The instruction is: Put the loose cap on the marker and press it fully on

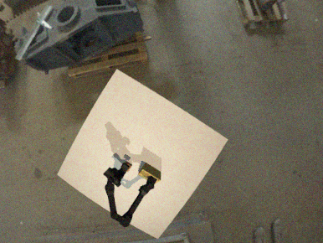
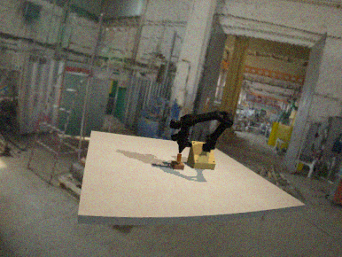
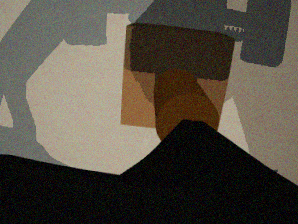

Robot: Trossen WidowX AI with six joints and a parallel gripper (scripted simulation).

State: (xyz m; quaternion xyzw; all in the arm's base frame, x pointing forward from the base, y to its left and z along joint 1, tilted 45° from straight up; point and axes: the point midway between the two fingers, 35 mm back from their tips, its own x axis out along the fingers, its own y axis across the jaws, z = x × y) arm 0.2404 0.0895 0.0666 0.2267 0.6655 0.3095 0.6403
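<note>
Right now the orange cap is 30 mm below my gripper tip. The rest, counted from my gripper tip: holder block 90 mm below.
</note>
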